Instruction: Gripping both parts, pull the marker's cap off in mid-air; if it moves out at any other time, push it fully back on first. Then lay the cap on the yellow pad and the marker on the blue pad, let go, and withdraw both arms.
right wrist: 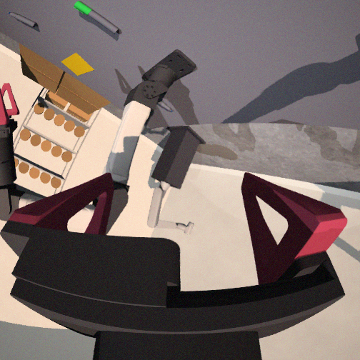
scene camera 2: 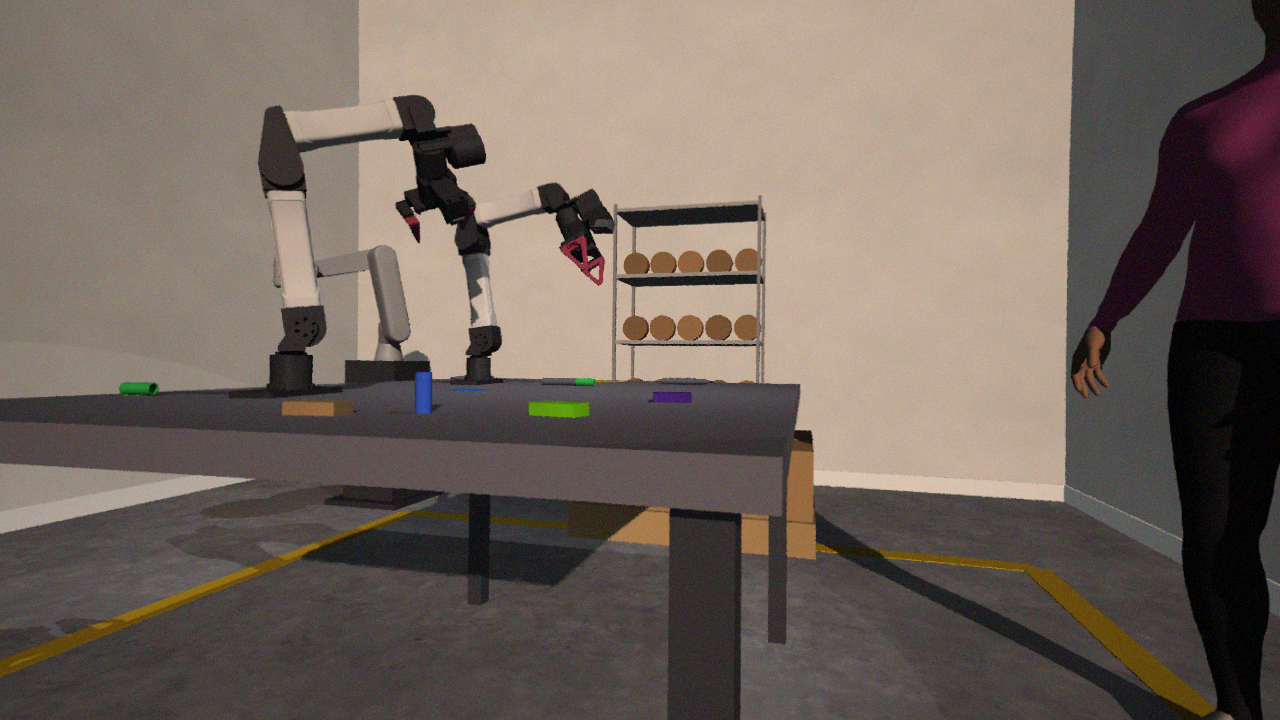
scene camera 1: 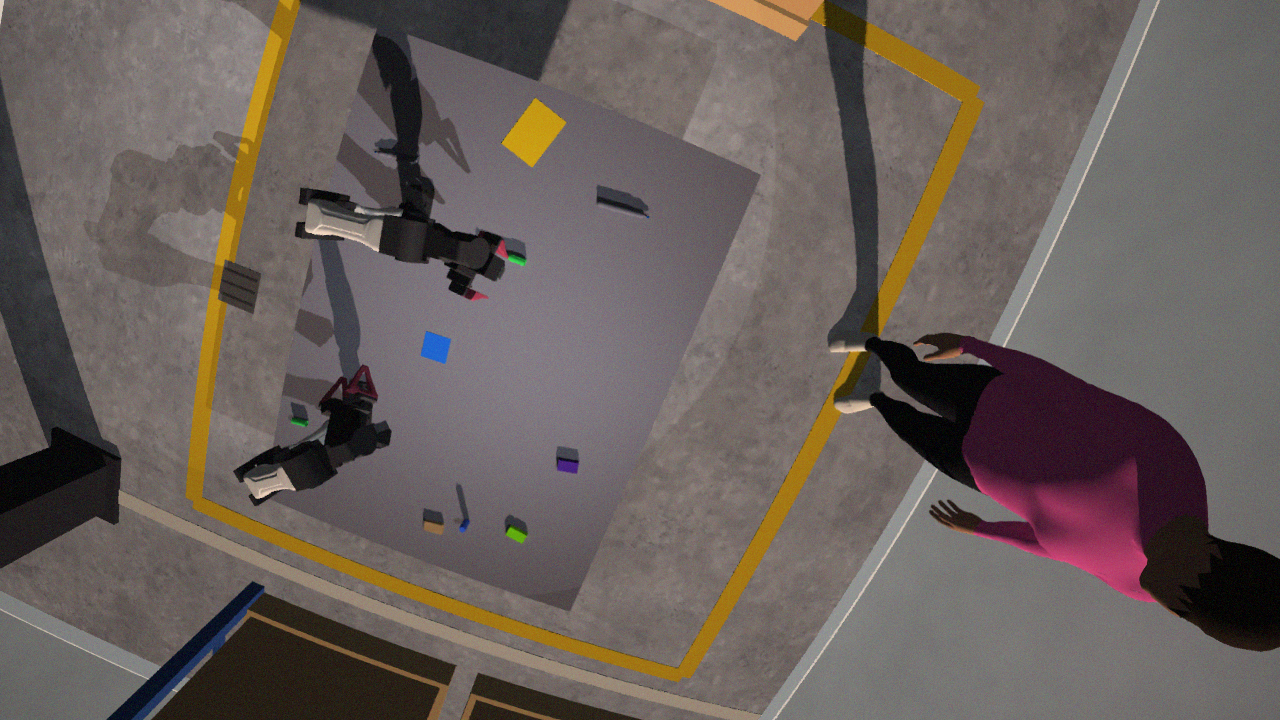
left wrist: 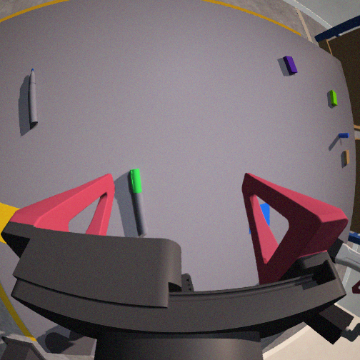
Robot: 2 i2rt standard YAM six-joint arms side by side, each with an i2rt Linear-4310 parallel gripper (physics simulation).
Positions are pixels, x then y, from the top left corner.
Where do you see a yellow pad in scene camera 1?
538,126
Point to a tan block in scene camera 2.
296,407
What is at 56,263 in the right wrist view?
My right gripper.
